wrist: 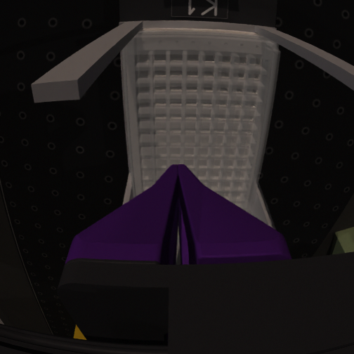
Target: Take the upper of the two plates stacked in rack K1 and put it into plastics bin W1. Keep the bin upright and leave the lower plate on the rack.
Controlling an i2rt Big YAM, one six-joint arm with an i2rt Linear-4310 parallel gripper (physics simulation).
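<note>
A clear, translucent plate (200,110) with a grid of square wells lies in the grey rack K1 (56,91), between its two arms; its near end is hidden behind my fingers. The rack's label shows upside down at the top. Whether a second plate sits beneath it cannot be told from this view. My gripper (177,176) is shut with its purple fingertips together and nothing between them. The tips overlap the near part of the plate in the view; whether they touch it is unclear. Bin W1 cannot be made out.
A dark perforated board (80,150) surrounds the rack. Part of a pale green object (345,241) shows at the right edge. A small yellow piece (79,334) shows at the lower left. The rack's arms reach out on both sides of the plate.
</note>
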